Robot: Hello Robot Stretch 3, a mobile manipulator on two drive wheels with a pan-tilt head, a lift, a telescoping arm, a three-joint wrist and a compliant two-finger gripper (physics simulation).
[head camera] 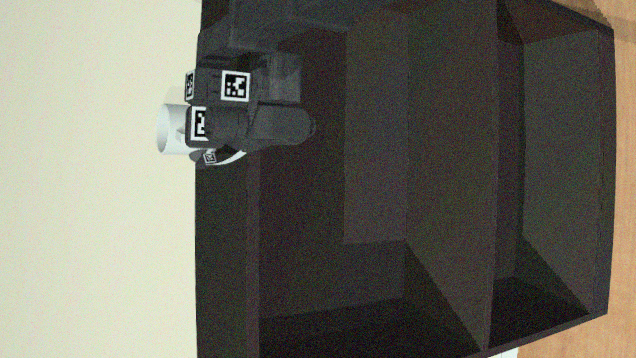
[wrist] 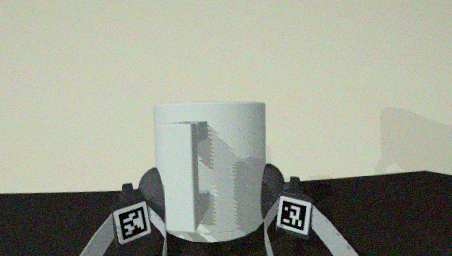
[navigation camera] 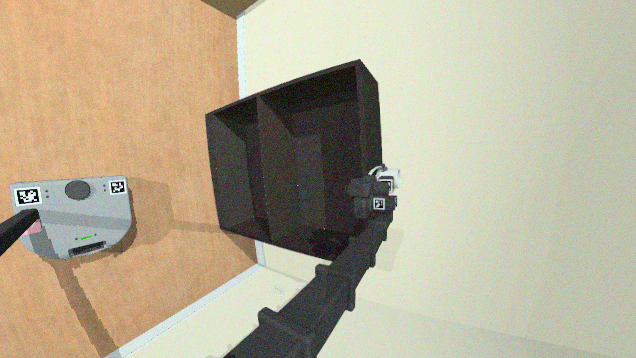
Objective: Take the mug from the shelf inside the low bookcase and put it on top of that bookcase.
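Where they show: robot's base, origin of its link: [navigation camera: 78,188].
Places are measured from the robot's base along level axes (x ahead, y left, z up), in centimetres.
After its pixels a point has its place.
The white mug [head camera: 172,129] {x -1.7, y -76.8, z 114.5 cm} [navigation camera: 395,177] {x -1.0, y -76.9, z 114.5 cm} [wrist: 235,150] is upright between the two finger pads of my gripper [head camera: 193,133] {x -1.8, y -81.8, z 109.2 cm} [navigation camera: 385,175] {x -1.8, y -81.8, z 109.2 cm} [wrist: 212,185] {x -1.8, y -81.8, z 109.2 cm}, which is shut on it. The pads press the mug's sides at its lower half, and its handle faces the wrist camera. The mug is at the top board of the dark low bookcase [head camera: 220,240] {x 15.9, y -77.7, z 106.0 cm} [navigation camera: 370,110] {x 25.6, y -74.6, z 106.0 cm} [wrist: 390,215], with the dark top below and around its base in the wrist view. The wrist hides the mug's lower part in the head view. I cannot tell whether the base touches the board.
The bookcase has two open compartments, split by a shelf board [navigation camera: 277,165] {x 5.2, y -75.9, z 54.8 cm}. A pale wall [head camera: 100,225] {x 16.3, y -96.8, z 123.7 cm} [navigation camera: 500,150] {x 8.9, y -97.2, z 156.4 cm} [wrist: 225,50] stands behind it. My telescoping arm [navigation camera: 310,300] {x -8.6, y -15.5, z 114.8 cm} reaches in from below in the navigation view. My grey base [navigation camera: 75,215] {x -9.5, y 1.9, z 16.0 cm} is on the wooden floor [navigation camera: 150,75] {x 59.4, y -31.9, z 0.0 cm}.
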